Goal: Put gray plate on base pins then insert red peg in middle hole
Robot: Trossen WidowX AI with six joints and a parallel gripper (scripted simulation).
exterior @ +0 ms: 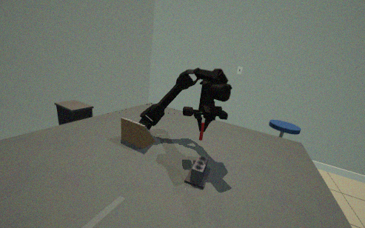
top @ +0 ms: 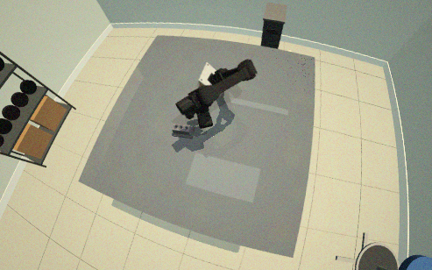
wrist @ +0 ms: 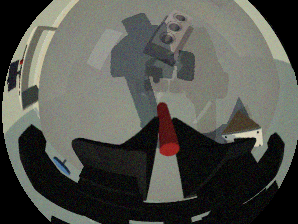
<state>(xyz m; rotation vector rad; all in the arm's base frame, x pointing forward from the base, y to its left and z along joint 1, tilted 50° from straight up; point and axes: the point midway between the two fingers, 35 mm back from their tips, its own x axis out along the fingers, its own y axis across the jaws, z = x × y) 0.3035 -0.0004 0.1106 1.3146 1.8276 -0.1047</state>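
The gray plate is 120 mm to the right of my gripper tip, 80 mm below it and 70 mm ahead of it. Round my gripper tip: red peg: right at my gripper tip.
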